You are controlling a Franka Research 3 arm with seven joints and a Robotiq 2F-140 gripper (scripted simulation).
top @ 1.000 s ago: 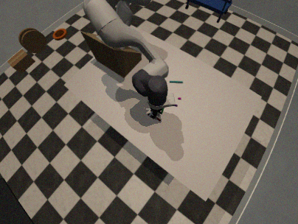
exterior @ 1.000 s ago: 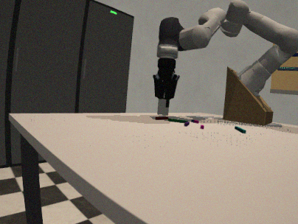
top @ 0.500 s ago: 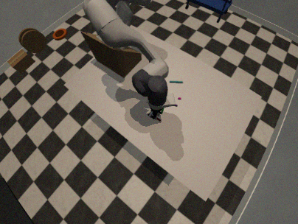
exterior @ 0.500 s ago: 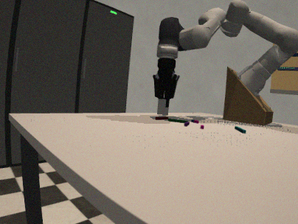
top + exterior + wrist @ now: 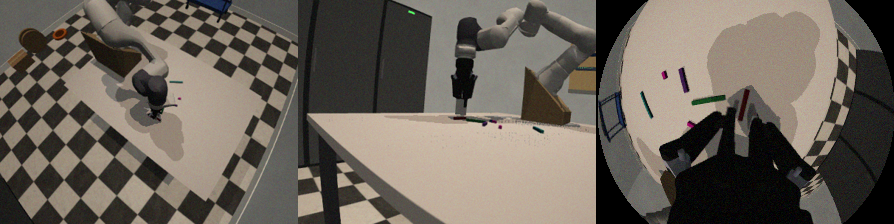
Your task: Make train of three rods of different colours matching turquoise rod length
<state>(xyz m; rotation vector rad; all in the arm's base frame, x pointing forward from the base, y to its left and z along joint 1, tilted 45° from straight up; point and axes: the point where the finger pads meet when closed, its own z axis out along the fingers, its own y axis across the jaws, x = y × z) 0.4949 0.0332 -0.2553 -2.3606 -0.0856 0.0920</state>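
Right now the red rod is 50 mm below my hand. From my hand the other things lie so: purple rod: 30 mm ahead, 150 mm to the left, 50 mm below; then blue rod: 90 mm behind, 100 mm to the left, 50 mm below; then green rod: 10 mm behind, 80 mm to the left, 50 mm below.
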